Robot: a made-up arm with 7 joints.
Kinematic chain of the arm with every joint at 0, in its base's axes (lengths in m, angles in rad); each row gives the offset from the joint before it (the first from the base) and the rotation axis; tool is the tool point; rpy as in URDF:
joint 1: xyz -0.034 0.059 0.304 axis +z
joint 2: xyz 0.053 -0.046 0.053 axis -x
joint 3: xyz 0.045 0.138 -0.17 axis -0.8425 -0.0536 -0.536
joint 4: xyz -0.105 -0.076 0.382 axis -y
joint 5: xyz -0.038 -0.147 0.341 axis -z
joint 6: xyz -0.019 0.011 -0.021 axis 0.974 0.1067 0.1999
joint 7: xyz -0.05 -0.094 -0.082 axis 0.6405 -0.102 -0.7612
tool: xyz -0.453 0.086 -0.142 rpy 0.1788 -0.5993 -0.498
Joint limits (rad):
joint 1: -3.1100..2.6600
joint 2: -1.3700..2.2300
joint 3: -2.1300..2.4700
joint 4: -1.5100..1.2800
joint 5: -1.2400..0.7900
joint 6: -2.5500..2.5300
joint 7: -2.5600..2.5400
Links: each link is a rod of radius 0.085 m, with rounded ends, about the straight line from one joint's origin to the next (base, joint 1, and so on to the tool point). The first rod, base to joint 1, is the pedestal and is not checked.
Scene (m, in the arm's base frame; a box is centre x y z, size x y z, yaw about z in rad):
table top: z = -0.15
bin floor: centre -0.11 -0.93 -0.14 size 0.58 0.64 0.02 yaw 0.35
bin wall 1: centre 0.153 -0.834 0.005 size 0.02 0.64 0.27 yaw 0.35
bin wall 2: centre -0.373 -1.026 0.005 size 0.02 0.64 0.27 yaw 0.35
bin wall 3: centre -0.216 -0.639 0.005 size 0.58 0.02 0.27 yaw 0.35
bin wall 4: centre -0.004 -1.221 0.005 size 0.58 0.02 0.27 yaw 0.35
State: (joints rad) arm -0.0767 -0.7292 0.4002 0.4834 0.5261 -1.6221 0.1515
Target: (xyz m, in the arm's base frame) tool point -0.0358 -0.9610 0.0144
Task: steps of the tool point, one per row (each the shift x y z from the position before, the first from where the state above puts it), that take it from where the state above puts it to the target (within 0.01 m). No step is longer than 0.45 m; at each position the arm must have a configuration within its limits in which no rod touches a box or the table.
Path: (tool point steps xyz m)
1: 0.0930 0.2218 0.0791
2: 0.1959 0.1775 0.0646
3: 0.2746 0.0835 0.0455
4: 0.3047 -0.0457 0.0227
5: 0.2716 -0.1838 -0.0020
6: 0.1747 -0.2992 -0.0280
7: 0.0292 -0.3622 -0.0530
8: -0.1363 -0.3535 -0.0757
9: -0.2859 -0.2688 -0.0948
10: -0.3851 -0.1219 -0.1091
11: 0.0000 0.0000 -0.3881

